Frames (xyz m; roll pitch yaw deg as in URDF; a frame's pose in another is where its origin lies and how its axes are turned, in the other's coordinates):
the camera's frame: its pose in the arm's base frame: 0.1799 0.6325 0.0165 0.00 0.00 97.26
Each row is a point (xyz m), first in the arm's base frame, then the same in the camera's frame.
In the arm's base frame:
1: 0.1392 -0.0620 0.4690
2: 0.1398 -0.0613 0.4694
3: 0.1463 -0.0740 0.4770
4: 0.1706 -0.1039 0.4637
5: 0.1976 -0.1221 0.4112
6: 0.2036 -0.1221 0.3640
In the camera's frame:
1: -0.6838 0.1281 0.4525
2: -0.6832 0.1275 0.4529
3: -0.6966 0.1226 0.4605
4: -0.7293 0.1023 0.4472
5: -0.7508 0.0778 0.3947
6: -0.7515 0.0719 0.3475

